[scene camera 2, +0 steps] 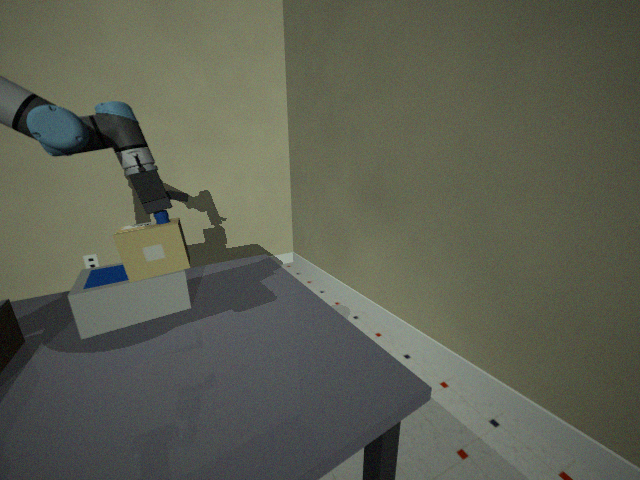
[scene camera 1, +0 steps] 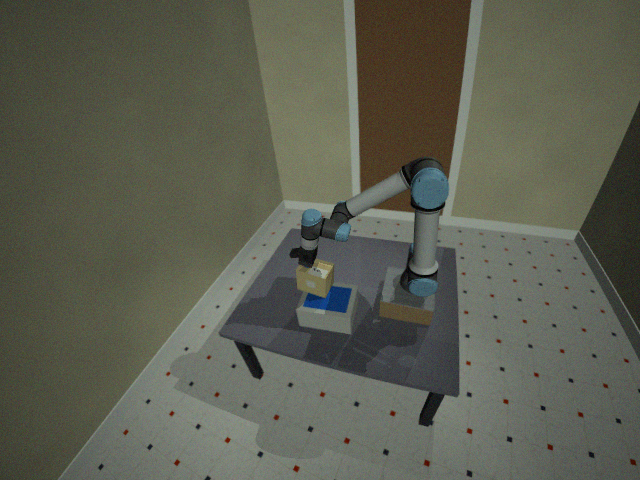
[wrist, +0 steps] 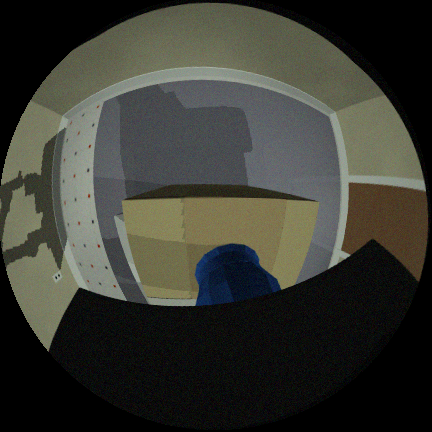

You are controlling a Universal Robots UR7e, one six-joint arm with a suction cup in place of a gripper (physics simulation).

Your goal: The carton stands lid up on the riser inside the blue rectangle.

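Frame: origin at the arm's base, x left, y back, z up, level; metres.
Seen in the pictures: end effector, tool point: (scene camera 2: 166,226) (wrist: 227,251).
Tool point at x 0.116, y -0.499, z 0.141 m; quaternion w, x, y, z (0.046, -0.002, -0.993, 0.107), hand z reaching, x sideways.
Pixels of each thing's top centre, then the offset from my tool point to it. Level surfaces: height alone.
- tan carton, middle of its top: (wrist: 232,309) (scene camera 2: 151,222) (scene camera 1: 313,265) dy +0.035, dx +0.003, dz +0.014 m
- white riser, middle of its top: (scene camera 2: 132,270) (scene camera 1: 327,297) dy +0.104, dx +0.057, dz -0.128 m
- blue rectangle, middle of its top: (scene camera 2: 132,270) (scene camera 1: 327,297) dy +0.104, dx +0.057, dz -0.128 m
- grey table, its level: dz -0.248 m
The tan carton (scene camera 1: 313,281) (scene camera 2: 149,253) (wrist: 240,220) hangs tilted on my suction gripper (scene camera 1: 309,262) (scene camera 2: 161,217) (wrist: 232,272). The gripper's blue cup is against the carton's top face, near one end. A white patch with dark marks shows on that top and a pale label on its side. The carton is over one end of the white riser (scene camera 1: 324,320) (scene camera 2: 131,304) and partly sticks out past it. It hides part of the blue rectangle (scene camera 1: 338,299) (scene camera 2: 105,276) on the riser's top. I cannot tell whether its lower edge touches the riser.
The riser stands on the grey table (scene camera 1: 361,361) (scene camera 2: 258,392) (wrist: 210,95). The arm's base is on a grey-topped brown block (scene camera 1: 405,312) to the right of the riser in scene camera 1. Walls rise beyond the table, and shadows lie on it.
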